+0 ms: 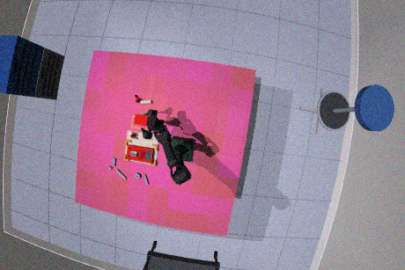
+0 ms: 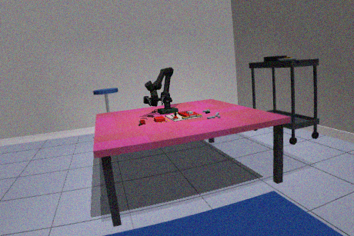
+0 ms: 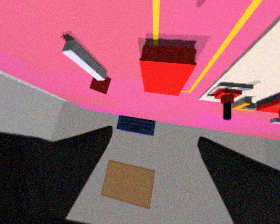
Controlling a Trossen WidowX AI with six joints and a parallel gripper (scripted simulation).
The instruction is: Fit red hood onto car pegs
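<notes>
Right now my gripper tip is 50 mm short of the red hood, 10 mm to the right of it and 100 mm above it. Round my gripper tip: grey engine block 40 mm ahead, 260 mm to the left, 90 mm below.
</notes>
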